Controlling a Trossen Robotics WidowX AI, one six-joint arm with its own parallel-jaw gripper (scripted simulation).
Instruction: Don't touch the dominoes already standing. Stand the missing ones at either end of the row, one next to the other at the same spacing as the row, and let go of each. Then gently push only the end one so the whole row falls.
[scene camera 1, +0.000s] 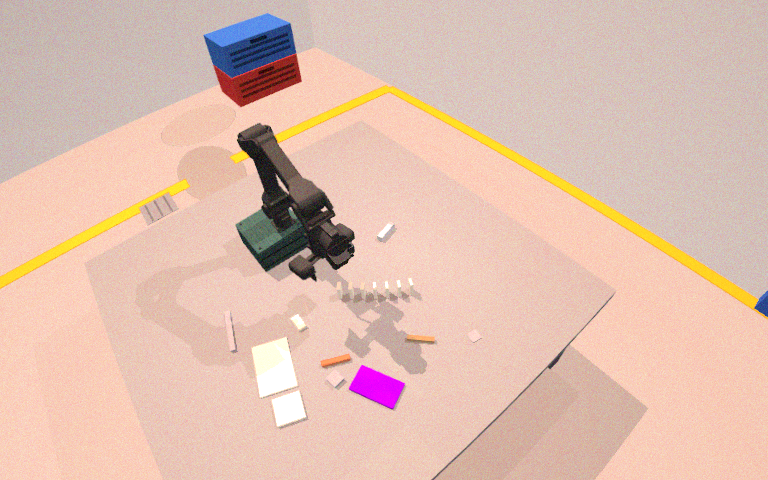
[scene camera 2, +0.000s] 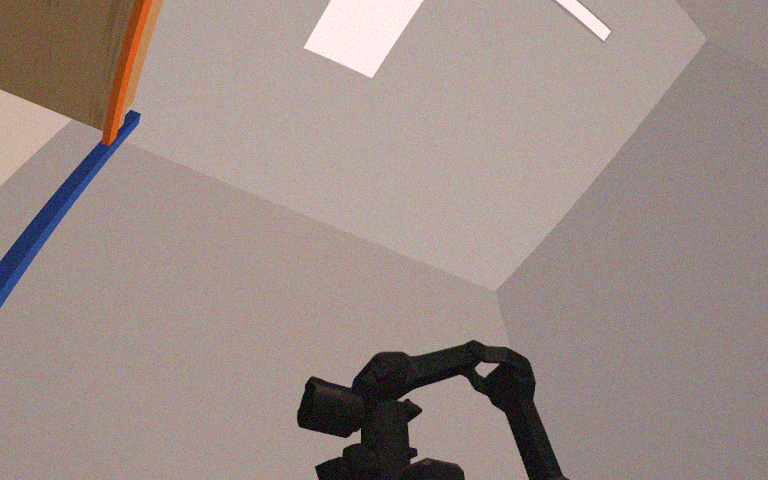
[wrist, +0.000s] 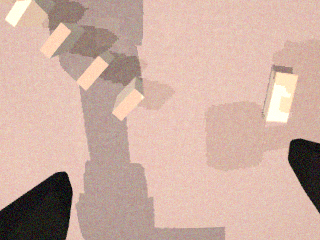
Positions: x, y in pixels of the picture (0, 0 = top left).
magenta card: scene camera 1 380, 388; not seen in scene camera 2 (out of frame); not seen in the wrist view (out of frame)
